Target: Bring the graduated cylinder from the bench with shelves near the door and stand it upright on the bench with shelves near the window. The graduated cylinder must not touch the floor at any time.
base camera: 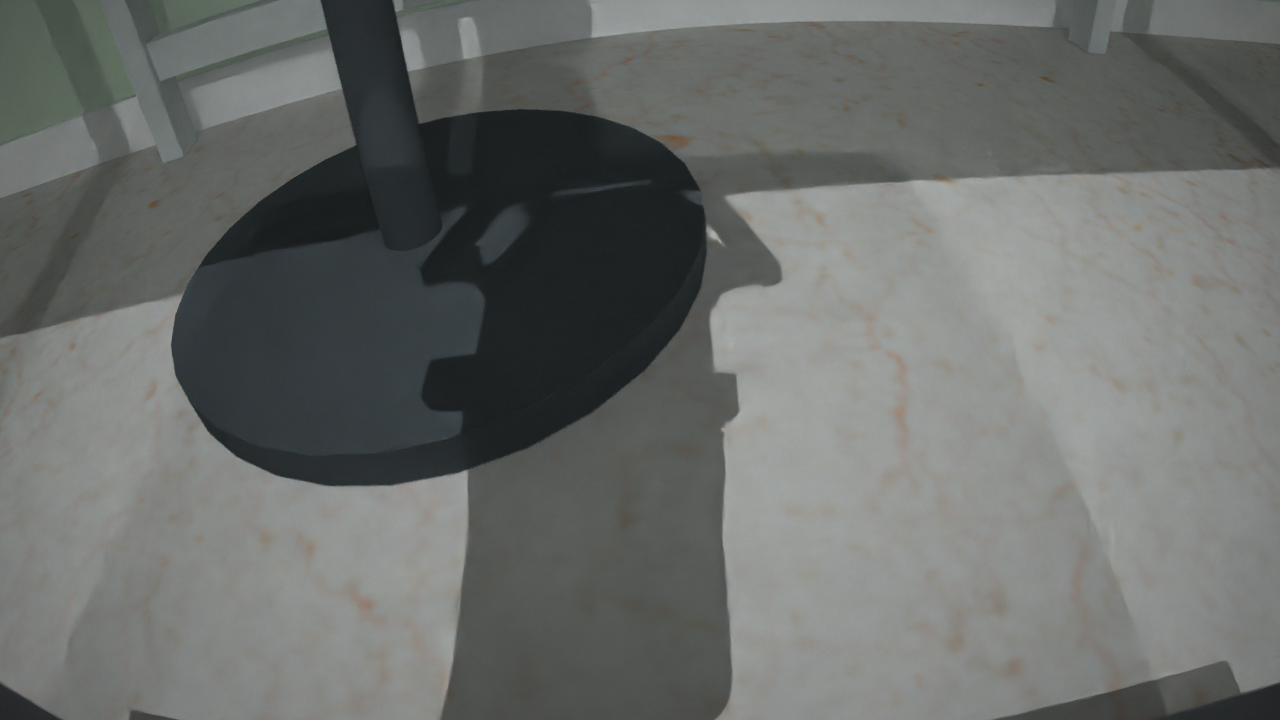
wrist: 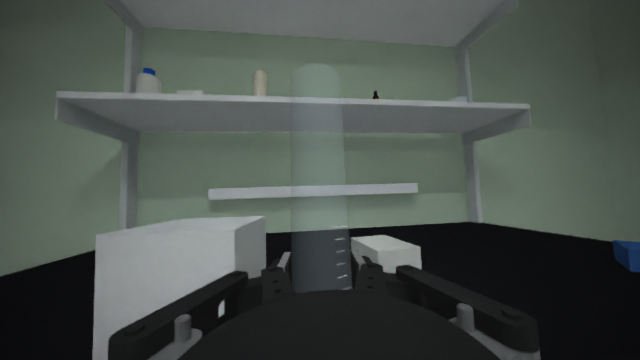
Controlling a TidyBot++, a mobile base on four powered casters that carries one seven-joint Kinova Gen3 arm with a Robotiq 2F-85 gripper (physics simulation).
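Frame: origin at the arm's base, x left, y up, z ahead, level; metres.
Where they show: gripper, fingertip midpoint: (wrist: 321, 263).
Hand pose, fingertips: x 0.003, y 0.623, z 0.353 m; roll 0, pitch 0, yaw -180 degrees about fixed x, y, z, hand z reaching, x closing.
Observation:
After its pixels a point has its place.
The graduated cylinder (wrist: 318, 175) @[x 0.003, y 0.689, z 0.328 m] is a clear, upright tube with white marks low on its right side, in the middle of the wrist view. My gripper (wrist: 321, 263) @[x 0.003, y 0.623, z 0.353 m] is shut on its lower part; its bottom end is hidden behind the gripper body. The bench with shelves shows behind it in the wrist view: a black bench top (wrist: 530, 280) @[x -0.355, y 0.517, z 0.546 m], a white middle shelf (wrist: 200, 111) @[x 0.374, y 0.955, z 0.847 m] and an upper shelf above. I cannot tell whether the cylinder's bottom touches the bench top. The base camera shows neither cylinder nor gripper.
A large white box (wrist: 165, 270) @[x 0.138, y 0.615, z 0.374 m] stands close on the left, a smaller white box (wrist: 392, 252) @[x -0.124, y 0.571, z 0.557 m] right of the cylinder, and a blue block (wrist: 627, 255) @[x -0.566, y 0.544, z 0.569 m] at the far right. In the base view, a stool's round dark base (base camera: 340, 358) @[x 0.219, y -0.367, z 0.449 m] and post (base camera: 380, 125) @[x 0.193, y -0.256, z 0.569 m] stand close, with bench legs (base camera: 1089, 26) @[x -0.698, y -0.353, z 1.119 m] behind.

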